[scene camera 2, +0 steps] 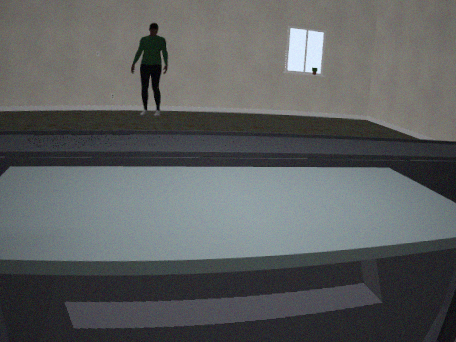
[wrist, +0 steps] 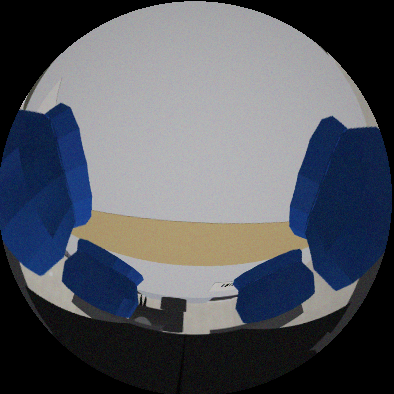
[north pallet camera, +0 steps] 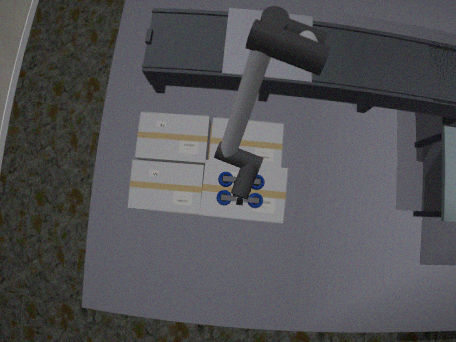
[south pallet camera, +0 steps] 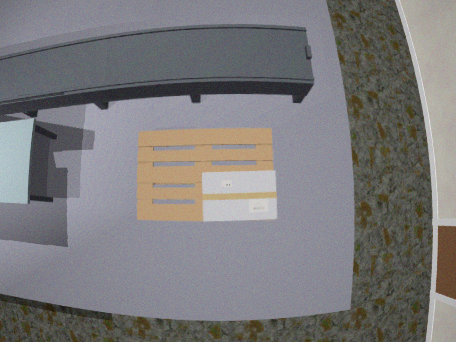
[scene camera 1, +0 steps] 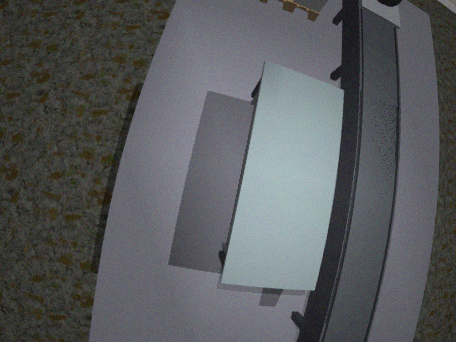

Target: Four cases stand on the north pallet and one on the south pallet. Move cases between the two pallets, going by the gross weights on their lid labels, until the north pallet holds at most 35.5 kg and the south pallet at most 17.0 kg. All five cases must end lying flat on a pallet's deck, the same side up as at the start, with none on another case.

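Places are measured from the arm's base along level axes (x ahead, y left, z up), in metres.
Where they show: hand at its tool point: (wrist: 188, 231); arm's base at its link origin: (wrist: 173, 298).
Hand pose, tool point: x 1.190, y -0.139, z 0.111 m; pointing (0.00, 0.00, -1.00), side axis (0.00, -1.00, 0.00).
Things, the pixels of their top centre, and the offset from my tool point. "pt": a spot on its surface instead. Level surfaces: height alone.
- lower-right case at its top centre: (wrist: 145, 246) (north pallet camera: 244, 191) 0.007 m ahead, 0.027 m left, 0.023 m up
- upper-left case at its top centre: (north pallet camera: 172, 136) 0.393 m back, 0.568 m right, 0.287 m down
- lower-left case at its top centre: (north pallet camera: 165, 186) 0.010 m ahead, 0.570 m right, 0.254 m down
- upper-right case at its top centre: (north pallet camera: 246, 143) 0.391 m back, 0.030 m left, 0.294 m down
- north pallet at a spot on its surface: (scene camera 1: 288, 7) pt 0.179 m back, 0.331 m left, 0.621 m down
- pale table at its surface level: 0.151 m down
My gripper (north pallet camera: 241, 189) (wrist: 195, 240), the four-cup suction head, is shut on the lower-right case (north pallet camera: 215, 212) (wrist: 195, 125) by its lid. This case looks level and slightly raised, overlapping its neighbours' edges in the north pallet view. An upper-left case (north pallet camera: 165, 150), a lower-left case (north pallet camera: 160, 197) and an upper-right case (north pallet camera: 267, 132) lie flat at the north pallet (scene camera 1: 288, 7); the arm partly covers the upper-right one. One case (south pallet camera: 225, 210) lies flat on the lower-right quarter of the south pallet (south pallet camera: 170, 172). Weights on the labels are too small to read.
The floor rail (scene camera 1: 375, 150) (north pallet camera: 185, 45) (south pallet camera: 200, 55) runs along both pallets, with the carriage (north pallet camera: 235, 45) beside the north one. A pale table (scene camera 1: 290, 175) (scene camera 2: 225, 215) (south pallet camera: 15, 160) stands between the pallets. A person (scene camera 2: 152, 55) stands beyond the rail by the wall.
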